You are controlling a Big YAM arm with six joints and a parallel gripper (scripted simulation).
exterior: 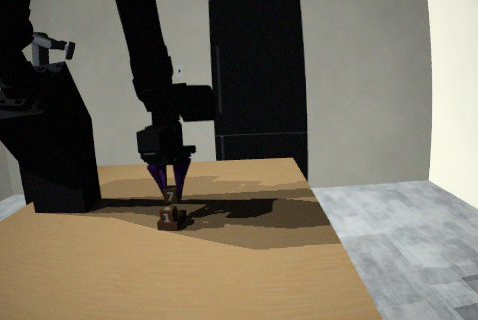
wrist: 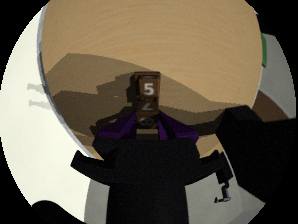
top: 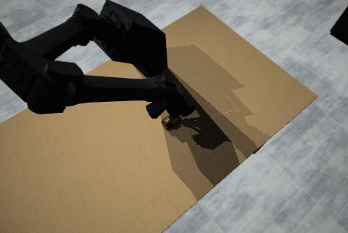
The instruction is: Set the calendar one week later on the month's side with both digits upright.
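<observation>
Right now my hand is 2 cm to the left of the brown tray and 5 cm above it.
</observation>
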